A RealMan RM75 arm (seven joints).
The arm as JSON. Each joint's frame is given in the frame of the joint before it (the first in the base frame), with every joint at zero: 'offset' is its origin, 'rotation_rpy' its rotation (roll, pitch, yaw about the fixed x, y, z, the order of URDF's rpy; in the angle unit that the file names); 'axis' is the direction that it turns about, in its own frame. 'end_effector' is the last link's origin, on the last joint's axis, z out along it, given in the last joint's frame.
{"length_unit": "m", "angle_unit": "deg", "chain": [
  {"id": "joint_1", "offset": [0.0, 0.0, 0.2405], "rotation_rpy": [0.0, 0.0, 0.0], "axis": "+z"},
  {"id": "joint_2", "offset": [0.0, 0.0, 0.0], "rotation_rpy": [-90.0, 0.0, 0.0], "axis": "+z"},
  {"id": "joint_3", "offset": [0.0, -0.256, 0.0], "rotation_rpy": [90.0, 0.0, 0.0], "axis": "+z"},
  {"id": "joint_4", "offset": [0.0, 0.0, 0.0], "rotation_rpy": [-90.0, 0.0, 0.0], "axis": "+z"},
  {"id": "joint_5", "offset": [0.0, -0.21, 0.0], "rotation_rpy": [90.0, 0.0, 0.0], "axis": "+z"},
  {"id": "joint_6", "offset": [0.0, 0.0, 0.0], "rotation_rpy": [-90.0, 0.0, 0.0], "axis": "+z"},
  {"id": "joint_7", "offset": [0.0, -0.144, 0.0], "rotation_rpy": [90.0, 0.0, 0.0], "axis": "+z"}
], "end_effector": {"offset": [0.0, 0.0, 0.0], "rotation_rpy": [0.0, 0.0, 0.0]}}
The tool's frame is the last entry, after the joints.
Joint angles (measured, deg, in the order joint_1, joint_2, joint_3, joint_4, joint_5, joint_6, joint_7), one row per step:
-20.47, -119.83, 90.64, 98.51, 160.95, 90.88, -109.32
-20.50, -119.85, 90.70, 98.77, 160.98, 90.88, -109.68
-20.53, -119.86, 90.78, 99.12, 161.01, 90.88, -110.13
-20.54, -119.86, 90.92, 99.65, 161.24, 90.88, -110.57
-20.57, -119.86, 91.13, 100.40, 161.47, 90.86, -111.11
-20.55, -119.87, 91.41, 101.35, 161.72, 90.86, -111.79
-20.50, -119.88, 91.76, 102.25, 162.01, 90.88, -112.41
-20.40, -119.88, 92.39, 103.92, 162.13, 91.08, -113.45
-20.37, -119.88, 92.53, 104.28, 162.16, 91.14, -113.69
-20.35, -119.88, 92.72, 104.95, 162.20, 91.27, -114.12
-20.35, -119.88, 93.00, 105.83, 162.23, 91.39, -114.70
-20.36, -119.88, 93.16, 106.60, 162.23, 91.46, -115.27
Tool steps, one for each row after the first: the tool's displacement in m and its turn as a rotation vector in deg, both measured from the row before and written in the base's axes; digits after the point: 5 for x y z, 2 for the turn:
0.00128, 0.00013, 0.00025, 0.28, -0.15, -0.01
0.00162, 0.00015, 0.00041, 0.36, -0.18, -0.03
0.00192, 0.00024, 0.00094, 0.49, -0.01, -0.19
0.00301, 0.00030, 0.00113, 0.60, -0.08, -0.38
0.00361, 0.00001, 0.00127, 0.71, -0.15, -0.42
0.00328, -0.00027, 0.00099, 0.60, -0.07, -0.41
0.00642, -0.00132, 0.00127, 0.75, -0.40, -0.75
0.00131, -0.00037, 0.00026, 0.16, -0.09, -0.13
0.00252, -0.00055, 0.00071, 0.32, -0.19, -0.25
0.00360, -0.00066, 0.00079, 0.41, -0.29, -0.39
0.00316, -0.00041, 0.00096, 0.47, -0.34, -0.29

